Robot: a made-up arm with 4 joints. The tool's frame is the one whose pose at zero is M. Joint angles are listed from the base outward.
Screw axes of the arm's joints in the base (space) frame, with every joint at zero. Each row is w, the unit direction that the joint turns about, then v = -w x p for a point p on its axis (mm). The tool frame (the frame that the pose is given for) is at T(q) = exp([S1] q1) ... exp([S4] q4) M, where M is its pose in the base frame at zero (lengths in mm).
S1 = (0, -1, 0, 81.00, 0.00, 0.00)
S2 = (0, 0, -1, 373.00, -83.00, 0.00)
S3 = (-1, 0, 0, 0.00, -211.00, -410.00)
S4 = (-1, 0, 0, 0.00, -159.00, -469.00)
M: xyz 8.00 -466.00 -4.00 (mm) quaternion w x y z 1 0 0 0
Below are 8 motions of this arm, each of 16 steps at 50 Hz.
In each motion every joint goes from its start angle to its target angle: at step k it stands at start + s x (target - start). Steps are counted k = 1, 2, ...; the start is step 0. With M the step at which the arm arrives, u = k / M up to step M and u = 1 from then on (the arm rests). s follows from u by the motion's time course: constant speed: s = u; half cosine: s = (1 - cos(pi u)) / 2; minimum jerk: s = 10 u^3 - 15 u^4 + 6 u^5.
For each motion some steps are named. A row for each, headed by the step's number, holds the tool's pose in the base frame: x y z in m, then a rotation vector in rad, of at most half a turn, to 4 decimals.
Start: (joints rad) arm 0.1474 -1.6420 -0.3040 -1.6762
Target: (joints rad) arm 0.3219 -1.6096 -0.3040 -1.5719
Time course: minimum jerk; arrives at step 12
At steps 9, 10, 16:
9: -0.1903 -0.2853 0.1431 1.1893 1.2537 1.2234
10: -0.1909 -0.2851 0.1398 1.1768 1.2378 1.2313
16: -0.1912 -0.2850 0.1380 1.1703 1.2295 1.2353

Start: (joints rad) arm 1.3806 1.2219 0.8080 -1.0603
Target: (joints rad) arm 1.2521 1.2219 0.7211 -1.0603
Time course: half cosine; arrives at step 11
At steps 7, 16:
7: -0.0093 -0.4799 -0.0314 1.0297 -1.2973 -0.8740
16: -0.0118 -0.4785 -0.0277 1.0288 -1.2799 -0.8753

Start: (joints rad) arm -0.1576 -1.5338 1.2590 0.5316
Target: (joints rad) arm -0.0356 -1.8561 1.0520 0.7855
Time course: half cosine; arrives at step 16
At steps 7, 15, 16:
7: 0.1949 -0.2577 0.2610 -1.2480 -1.3808 1.2001
15: 0.1575 -0.2106 0.2709 -1.1980 -1.6080 1.2637
16: 0.1568 -0.2098 0.2711 -1.1971 -1.6117 1.2648

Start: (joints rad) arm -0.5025 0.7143 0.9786 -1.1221
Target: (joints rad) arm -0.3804 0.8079 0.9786 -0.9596
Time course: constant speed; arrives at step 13
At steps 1, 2, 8, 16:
1: -0.0699 -0.4998 0.1058 -0.0548 0.4236 -0.7350
2: -0.0723 -0.5014 0.1059 -0.0649 0.4183 -0.7394
8: -0.0869 -0.5103 0.1065 -0.1241 0.3890 -0.7681
16: -0.0995 -0.5170 0.1067 -0.1714 0.3670 -0.7947

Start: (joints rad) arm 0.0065 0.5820 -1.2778 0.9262
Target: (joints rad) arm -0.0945 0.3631 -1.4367 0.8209
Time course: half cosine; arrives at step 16
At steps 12, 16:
12: 0.0324 -0.3189 0.0068 0.5535 -0.0375 -0.4063
16: 0.0323 -0.3088 0.0109 0.5913 -0.0212 -0.3797

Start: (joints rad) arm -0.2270 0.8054 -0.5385 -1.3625
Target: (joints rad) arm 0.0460 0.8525 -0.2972 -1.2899
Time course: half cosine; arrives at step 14
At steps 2, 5, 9, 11, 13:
2: 0.0685 -0.3750 0.1774 1.6780 -0.6067 -0.7246
5: 0.0602 -0.3769 0.1718 1.6349 -0.6293 -0.6963
9: 0.0460 -0.3817 0.1600 1.5536 -0.6754 -0.6521
11: 0.0407 -0.3841 0.1548 1.5209 -0.6952 -0.6375
13: 0.0379 -0.3856 0.1519 1.5027 -0.7065 -0.6302

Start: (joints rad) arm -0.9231 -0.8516 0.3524 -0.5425
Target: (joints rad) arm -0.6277 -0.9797 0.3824 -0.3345
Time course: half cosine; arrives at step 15
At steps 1, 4, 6, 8, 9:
1: -0.0250 -0.3551 0.0181 0.5570 0.9392 0.7118
4: -0.0200 -0.3566 0.0133 0.5143 0.8807 0.7556
6: -0.0134 -0.3582 0.0082 0.4631 0.8116 0.8043
8: -0.0047 -0.3598 0.0031 0.4023 0.7311 0.8568
9: -0.0001 -0.3605 0.0009 0.3715 0.6908 0.8815

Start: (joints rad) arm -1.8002 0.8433 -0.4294 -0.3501
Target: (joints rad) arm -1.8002 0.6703 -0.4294 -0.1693
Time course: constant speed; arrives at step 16
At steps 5, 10, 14, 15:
5: -0.0628 -0.4086 0.0851 -0.1795 1.3484 -1.0918
10: -0.0680 -0.4087 0.0893 -0.1740 1.4090 -1.0268
14: -0.0719 -0.4092 0.0925 -0.1694 1.4548 -0.9724
15: -0.0728 -0.4094 0.0933 -0.1682 1.4658 -0.9584

